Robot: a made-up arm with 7 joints. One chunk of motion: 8 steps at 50 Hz.
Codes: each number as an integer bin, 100 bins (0 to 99) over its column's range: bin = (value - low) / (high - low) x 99, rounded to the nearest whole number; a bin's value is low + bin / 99 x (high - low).
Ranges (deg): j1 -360.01..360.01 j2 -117.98..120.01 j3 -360.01..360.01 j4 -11..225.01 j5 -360.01..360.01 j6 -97.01..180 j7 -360.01..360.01
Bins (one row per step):
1: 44 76 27 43 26 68 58
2: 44 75 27 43 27 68 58
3: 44 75 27 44 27 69 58
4: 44 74 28 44 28 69 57
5: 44 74 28 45 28 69 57
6: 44 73 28 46 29 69 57
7: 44 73 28 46 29 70 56
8: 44 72 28 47 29 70 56
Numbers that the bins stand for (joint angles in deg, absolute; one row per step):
1: -40.00 64.72 -163.64 91.51 -170.91 93.26 61.82
2: -40.00 62.32 -163.64 91.51 -163.64 93.26 61.82
3: -40.00 62.32 -163.64 93.89 -163.64 96.06 61.82
4: -40.00 59.91 -156.37 93.89 -156.37 96.06 54.55
5: -40.00 59.91 -156.37 96.28 -156.37 96.06 54.55
6: -40.00 57.51 -156.37 98.66 -149.10 96.06 54.55
7: -40.00 57.51 -156.37 98.66 -149.10 98.86 47.27
8: -40.00 55.10 -156.37 101.05 -149.10 98.86 47.27

